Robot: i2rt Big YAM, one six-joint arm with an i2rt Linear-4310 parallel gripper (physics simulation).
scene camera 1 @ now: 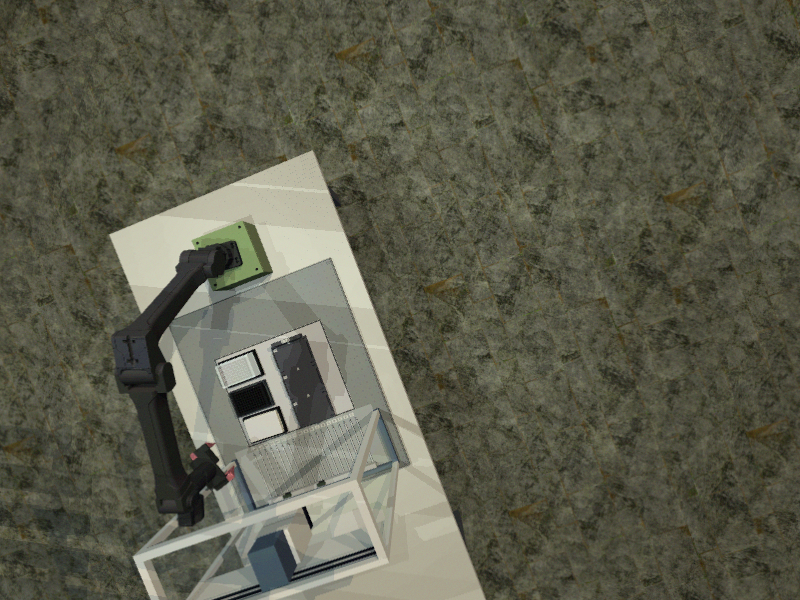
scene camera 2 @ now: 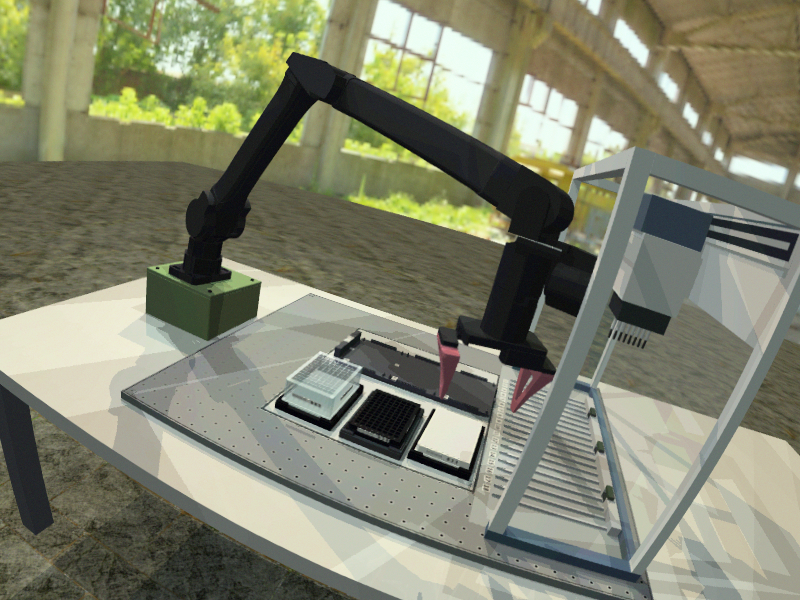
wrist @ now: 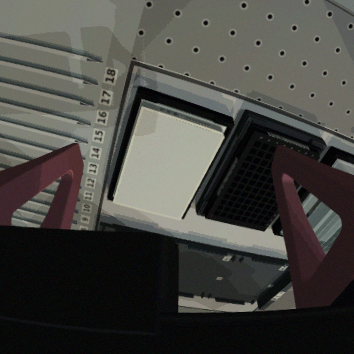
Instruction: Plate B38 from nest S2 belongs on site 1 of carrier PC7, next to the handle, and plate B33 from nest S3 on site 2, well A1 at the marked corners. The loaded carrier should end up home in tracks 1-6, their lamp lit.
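Frame: origin at the arm's base, x right, y ahead, z up, level; centimetres.
Where they show: gripper, between the fingertips: (scene camera 1: 223,455) (scene camera 2: 477,404) (wrist: 176,154); arm's base, origin of its link: (scene camera 1: 222,257) (scene camera 2: 200,275).
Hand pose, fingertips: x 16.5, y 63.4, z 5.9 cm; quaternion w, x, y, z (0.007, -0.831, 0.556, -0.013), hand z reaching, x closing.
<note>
Things, the pixels of their centre, and the offset from my fingertips.
- white plate, middle of its body: (wrist: 163,167) (scene camera 2: 451,436) (scene camera 1: 264,426) dx -9.6, dy -2.6, dz -12.4 cm
- black plate, middle of its body: (wrist: 258,184) (scene camera 2: 386,417) (scene camera 1: 250,399) dx -7.7, dy -13.2, dz -12.4 cm
- clear plate, middle of its body: (wrist: 336,215) (scene camera 2: 323,383) (scene camera 1: 237,370) dx -7.2, dy -24.8, dz -11.0 cm
- dark carrier, middle of its body: (wrist: 192,275) (scene camera 2: 419,371) (scene camera 1: 302,381) dx -27.9, dy -14.5, dz -12.8 cm
My gripper (scene camera 1: 219,459) (scene camera 2: 478,403) (wrist: 176,154) is open and empty, its fingers above the white plate and track edge. The white plate (scene camera 1: 263,426) (scene camera 2: 451,439) (wrist: 160,160) sits in the nest nearest the tracks. A black plate (scene camera 1: 250,399) (scene camera 2: 387,416) (wrist: 245,185) sits in the middle nest, a clear plate (scene camera 1: 237,369) (scene camera 2: 323,381) in the far one. Nest and plate labels are not readable. The dark carrier (scene camera 1: 300,381) (scene camera 2: 413,371) (wrist: 215,272) lies beside the nests with its sites bare. The tracks (scene camera 1: 303,458) (scene camera 2: 549,445) show numbers 9 to 18 in the wrist view. No lit lamp is discernible.
A pale gantry frame (scene camera 1: 258,518) (scene camera 2: 595,297) stands around the tracks' far end, close to the arm's wrist. A pipetting head (scene camera 2: 652,271) with tips hangs from it. The arm's green base block (scene camera 1: 253,248) (scene camera 2: 200,306) stands at the other end of the table.
</note>
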